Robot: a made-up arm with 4 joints. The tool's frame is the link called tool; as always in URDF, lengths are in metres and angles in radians. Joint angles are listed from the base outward. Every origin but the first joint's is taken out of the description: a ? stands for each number. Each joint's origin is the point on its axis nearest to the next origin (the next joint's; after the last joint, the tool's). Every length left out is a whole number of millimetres.
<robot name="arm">
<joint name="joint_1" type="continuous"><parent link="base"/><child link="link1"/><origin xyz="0 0 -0.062" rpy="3.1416 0 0"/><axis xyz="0 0 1"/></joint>
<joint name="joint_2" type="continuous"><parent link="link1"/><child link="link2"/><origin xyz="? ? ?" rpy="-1.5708 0 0"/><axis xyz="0 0 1"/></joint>
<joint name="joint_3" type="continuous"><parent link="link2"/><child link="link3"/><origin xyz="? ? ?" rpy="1.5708 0 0"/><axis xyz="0 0 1"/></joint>
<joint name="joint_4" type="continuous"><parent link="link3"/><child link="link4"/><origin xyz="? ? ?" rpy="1.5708 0 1.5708"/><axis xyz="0 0 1"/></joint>
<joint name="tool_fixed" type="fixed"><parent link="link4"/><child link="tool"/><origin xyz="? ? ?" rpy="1.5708 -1.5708 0"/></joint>
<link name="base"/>
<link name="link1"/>
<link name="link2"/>
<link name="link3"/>
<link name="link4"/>
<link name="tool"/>
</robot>
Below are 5 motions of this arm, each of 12 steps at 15 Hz.
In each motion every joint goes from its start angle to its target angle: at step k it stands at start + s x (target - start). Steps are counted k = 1, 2, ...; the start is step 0. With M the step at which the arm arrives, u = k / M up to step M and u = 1 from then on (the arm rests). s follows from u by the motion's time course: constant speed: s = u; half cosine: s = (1 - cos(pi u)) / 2; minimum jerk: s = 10 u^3 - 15 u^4 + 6 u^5.
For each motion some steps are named. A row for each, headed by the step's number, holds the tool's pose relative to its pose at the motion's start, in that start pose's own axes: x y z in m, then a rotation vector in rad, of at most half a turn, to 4 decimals.
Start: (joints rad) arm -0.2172 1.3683 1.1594 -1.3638
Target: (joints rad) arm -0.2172 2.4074 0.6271 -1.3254
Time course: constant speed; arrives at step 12
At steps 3, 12:
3: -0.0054 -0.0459 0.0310 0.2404 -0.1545 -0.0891
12: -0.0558 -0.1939 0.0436 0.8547 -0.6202 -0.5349

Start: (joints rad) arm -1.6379 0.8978 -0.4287 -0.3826
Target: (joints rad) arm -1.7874 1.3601 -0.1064 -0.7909
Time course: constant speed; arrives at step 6
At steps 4, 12:
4: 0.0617 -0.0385 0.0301 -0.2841 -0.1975 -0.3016
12: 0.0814 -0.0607 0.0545 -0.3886 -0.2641 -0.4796

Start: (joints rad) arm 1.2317 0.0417 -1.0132 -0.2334
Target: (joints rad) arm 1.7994 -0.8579 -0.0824 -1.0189
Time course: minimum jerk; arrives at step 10
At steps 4, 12:
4: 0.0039 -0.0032 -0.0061 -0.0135 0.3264 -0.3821
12: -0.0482 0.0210 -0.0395 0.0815 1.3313 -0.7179

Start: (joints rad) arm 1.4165 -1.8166 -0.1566 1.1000
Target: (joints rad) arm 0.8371 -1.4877 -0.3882 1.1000
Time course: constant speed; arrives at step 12
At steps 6, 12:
6: -0.0118 -0.0020 0.0085 -0.3144 0.0154 0.1186
12: -0.0252 -0.0065 0.0146 -0.6454 0.0877 0.2152

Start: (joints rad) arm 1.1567 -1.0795 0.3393 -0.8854
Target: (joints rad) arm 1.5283 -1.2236 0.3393 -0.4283
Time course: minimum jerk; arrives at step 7
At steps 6, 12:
6: -0.0276 0.0529 -0.0166 0.7097 0.2870 0.0321
12: -0.0283 0.0541 -0.0165 0.7268 0.2939 0.0318

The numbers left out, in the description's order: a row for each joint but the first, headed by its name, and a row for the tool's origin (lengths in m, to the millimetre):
joint_2: 0.05 0.161 0
joint_3: 0.091 -0.06 0
joint_4: 0.048 -0.143 0
tool: -0.016 0.061 0

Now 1 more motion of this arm.
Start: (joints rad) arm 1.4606 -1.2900 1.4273 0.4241
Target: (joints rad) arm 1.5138 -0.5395 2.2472 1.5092
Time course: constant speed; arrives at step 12
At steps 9, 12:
9: 0.1164 0.0266 0.1827 1.3432 -0.3972 -0.5473
12: 0.1409 -0.0156 0.2348 1.7433 -0.5952 -0.7475

